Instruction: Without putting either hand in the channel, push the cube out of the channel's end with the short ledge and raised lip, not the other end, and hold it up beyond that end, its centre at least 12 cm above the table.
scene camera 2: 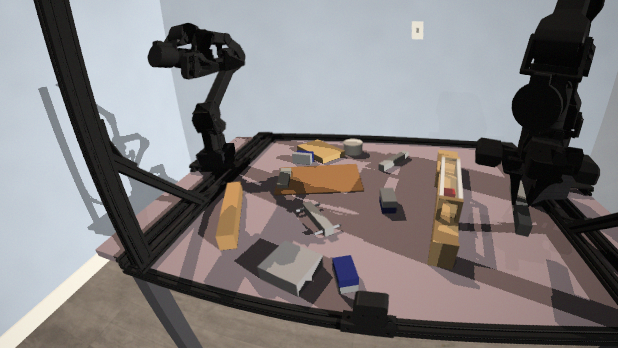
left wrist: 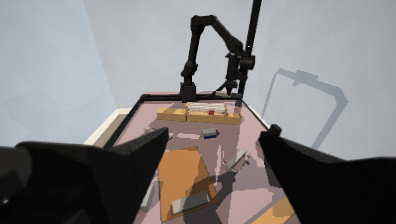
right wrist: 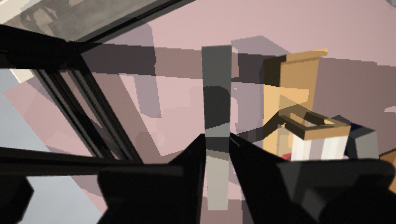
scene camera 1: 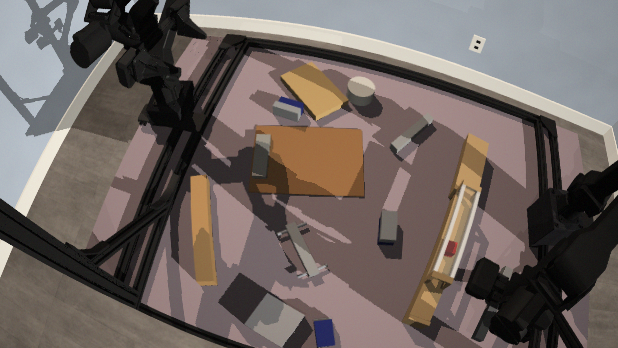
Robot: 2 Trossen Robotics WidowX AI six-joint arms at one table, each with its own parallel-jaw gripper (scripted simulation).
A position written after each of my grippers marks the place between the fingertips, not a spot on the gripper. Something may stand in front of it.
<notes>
I see my left gripper (scene camera 1: 192, 53), my right gripper (scene camera 2: 519, 205), a tan bar (scene camera 1: 205, 270), a grey pinned tool (scene camera 1: 298, 242), an orange mat (scene camera 1: 319, 161) and a tan slab (scene camera 1: 307, 83).
The tan bar shows as well in scene camera 2 (scene camera 2: 227, 233). The orange mat also shows in scene camera 2 (scene camera 2: 327, 178) and in the left wrist view (left wrist: 183, 177). My left gripper shows as well in scene camera 2 (scene camera 2: 235, 65) and in the left wrist view (left wrist: 213, 134). The right wrist view misses the tan bar: it is out of frame. The right wrist view does not show the grey pinned tool: it is out of frame.
</notes>
